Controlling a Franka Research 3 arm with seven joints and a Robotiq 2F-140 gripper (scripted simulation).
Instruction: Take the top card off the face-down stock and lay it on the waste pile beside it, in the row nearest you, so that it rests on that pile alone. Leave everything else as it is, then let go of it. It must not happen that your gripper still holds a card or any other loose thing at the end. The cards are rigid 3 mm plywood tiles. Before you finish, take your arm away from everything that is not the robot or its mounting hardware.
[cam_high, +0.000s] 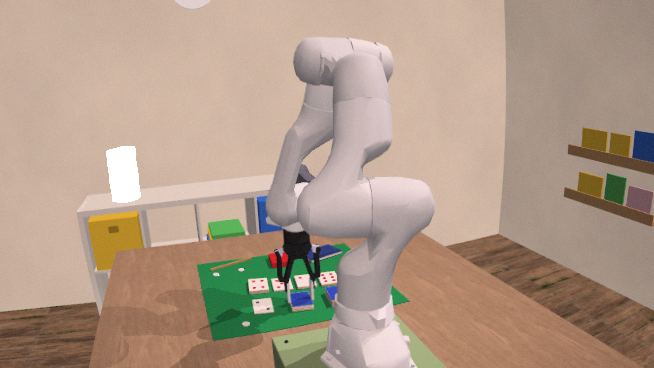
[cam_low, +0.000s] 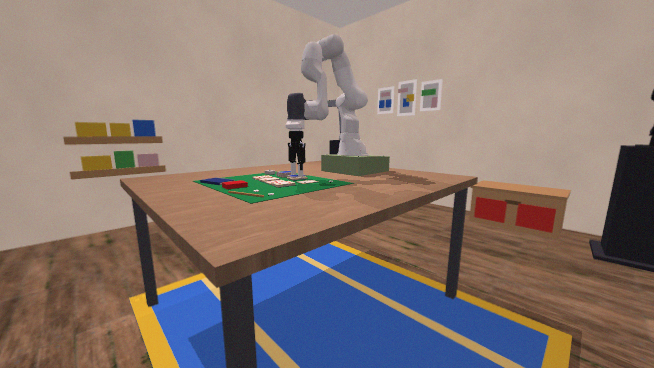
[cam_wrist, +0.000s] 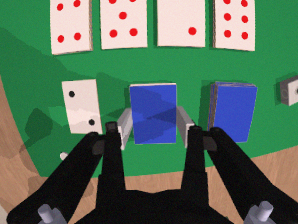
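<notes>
Right now my hand is 3 cm short of the black-pip card, 11 cm to the right of it and 4 cm above it. From my hand the other things lie so: red block: 33 cm ahead, 4 cm to the right, 4 cm below; grey block: 1 cm behind, 25 cm to the right, 3 cm below; green mat: 15 cm ahead, 2 cm to the right, 6 cm below.
</notes>
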